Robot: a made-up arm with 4 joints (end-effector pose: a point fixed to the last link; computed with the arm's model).
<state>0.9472 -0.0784 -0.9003 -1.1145</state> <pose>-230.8 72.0 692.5 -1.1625 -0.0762 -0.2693</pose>
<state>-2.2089 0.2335 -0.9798 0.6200</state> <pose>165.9 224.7 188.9 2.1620 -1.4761 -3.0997</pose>
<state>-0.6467 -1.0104 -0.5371 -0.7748</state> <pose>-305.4 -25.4 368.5 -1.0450 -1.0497 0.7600</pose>
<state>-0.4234 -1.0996 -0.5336 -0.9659</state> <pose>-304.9 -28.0 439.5 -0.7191 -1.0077 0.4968</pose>
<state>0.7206 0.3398 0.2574 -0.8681</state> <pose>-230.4 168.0 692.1 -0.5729 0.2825 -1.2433</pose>
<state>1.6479 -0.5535 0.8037 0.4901</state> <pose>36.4 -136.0 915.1 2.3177 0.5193 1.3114</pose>
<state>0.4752 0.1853 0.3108 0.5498</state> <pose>-460.9 177.9 804.9 0.5724 0.3423 0.4049</pose>
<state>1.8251 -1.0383 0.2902 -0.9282</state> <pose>-7.4 -46.5 718.8 2.5235 1.2075 2.4379</pose>
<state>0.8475 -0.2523 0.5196 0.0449</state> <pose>-298.8 54.8 886.9 0.8990 0.7623 0.5017</pose>
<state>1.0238 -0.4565 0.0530 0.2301</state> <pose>-280.3 -15.0 918.0 0.9509 0.6862 1.0880</pose>
